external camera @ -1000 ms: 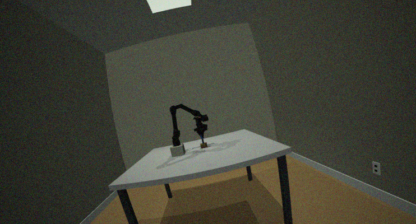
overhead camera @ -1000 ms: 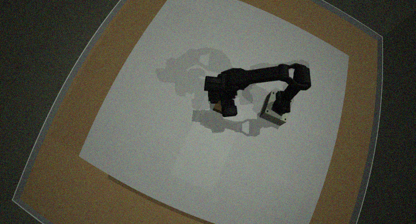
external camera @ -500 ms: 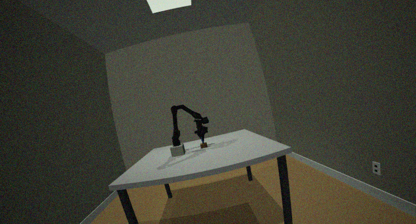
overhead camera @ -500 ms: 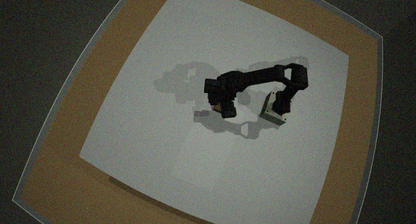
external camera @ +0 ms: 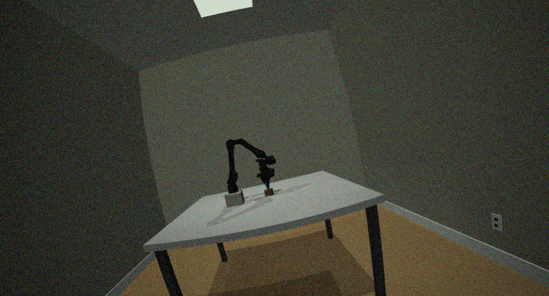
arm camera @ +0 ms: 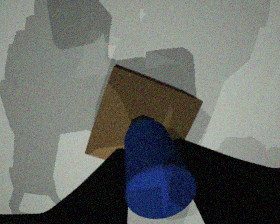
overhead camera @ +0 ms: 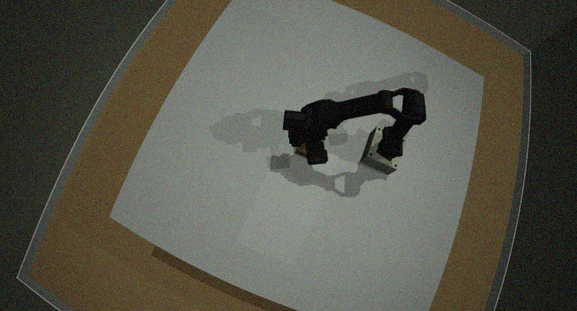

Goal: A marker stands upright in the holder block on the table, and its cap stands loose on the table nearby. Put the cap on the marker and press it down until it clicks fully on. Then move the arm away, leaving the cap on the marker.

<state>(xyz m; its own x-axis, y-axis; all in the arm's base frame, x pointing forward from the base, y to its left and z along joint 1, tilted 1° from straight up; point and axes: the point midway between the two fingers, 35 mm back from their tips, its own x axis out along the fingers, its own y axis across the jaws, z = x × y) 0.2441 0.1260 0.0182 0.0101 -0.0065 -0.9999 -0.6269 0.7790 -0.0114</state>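
Right now the marker is right at my gripper tip. From my gripper tip the other things lie so: blue cap 1 cm above; then holder block 5 cm below.
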